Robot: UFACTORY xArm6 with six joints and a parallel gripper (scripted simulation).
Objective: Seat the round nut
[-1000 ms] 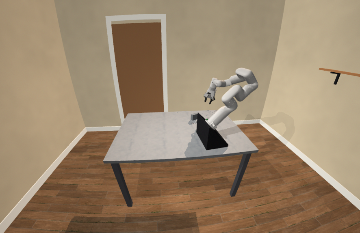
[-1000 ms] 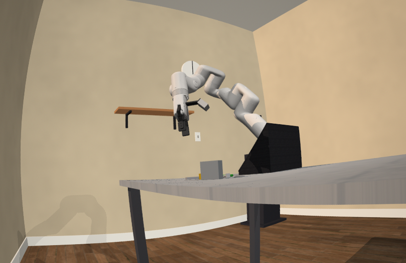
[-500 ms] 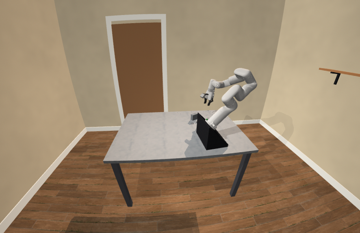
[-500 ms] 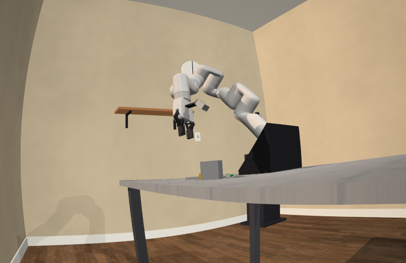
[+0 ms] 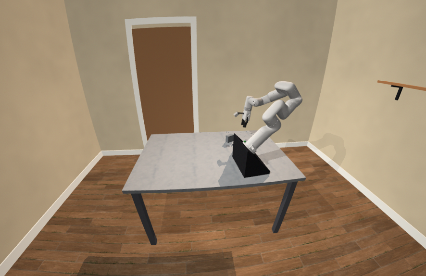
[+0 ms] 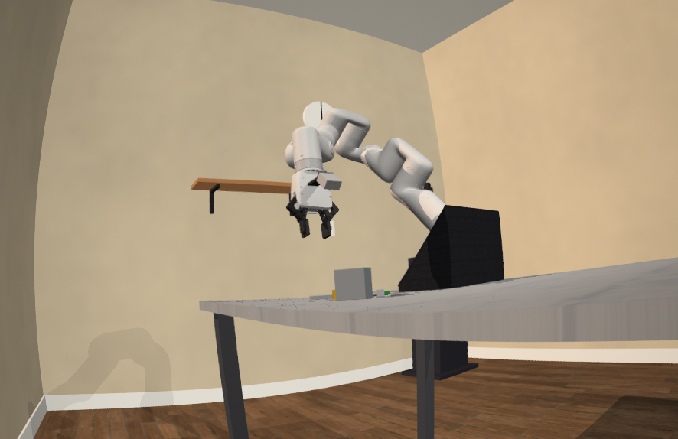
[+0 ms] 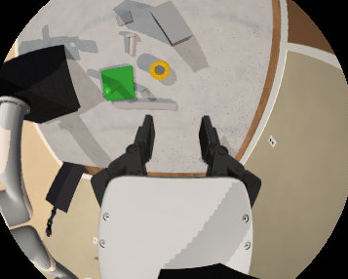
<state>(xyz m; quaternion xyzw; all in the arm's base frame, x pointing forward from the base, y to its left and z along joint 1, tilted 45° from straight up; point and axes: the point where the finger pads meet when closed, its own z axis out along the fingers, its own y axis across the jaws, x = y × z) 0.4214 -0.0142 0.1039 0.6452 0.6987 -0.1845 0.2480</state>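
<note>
Right now my hand is 3 cm past the peg, 5 cm to the right of it and 16 cm above it. Also, from my hand: flat grey bar: 7 cm behind, 4 cm to the right, 17 cm below; then grey block: 1 cm behind, 14 cm to the left, 14 cm below.
</note>
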